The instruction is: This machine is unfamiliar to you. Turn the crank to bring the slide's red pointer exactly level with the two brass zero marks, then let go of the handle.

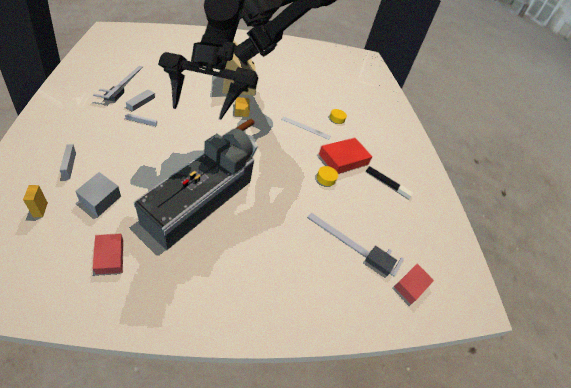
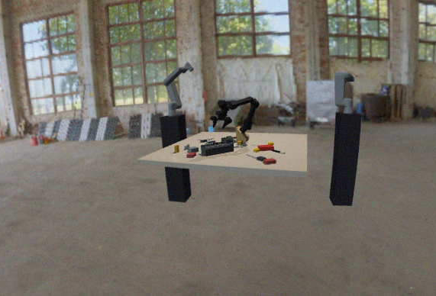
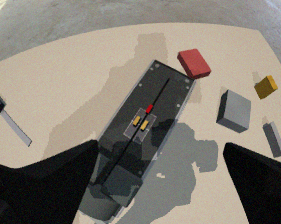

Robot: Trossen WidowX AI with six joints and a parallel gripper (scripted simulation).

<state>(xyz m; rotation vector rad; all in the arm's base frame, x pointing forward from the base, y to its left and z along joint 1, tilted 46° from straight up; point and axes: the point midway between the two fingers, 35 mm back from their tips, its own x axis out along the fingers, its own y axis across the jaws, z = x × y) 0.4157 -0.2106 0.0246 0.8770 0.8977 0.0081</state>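
My gripper tip is now 7 cm past the crank, 11 cm to the right of it and 11 cm above it. Round my gripper tip: brown handle (9 cm behind, 11 cm to the left, 10 cm below); then grey cube (3 cm ahead, 22 cm to the right, 18 cm below); then red pointer (7 cm ahead, 2 cm to the right, 12 cm below).
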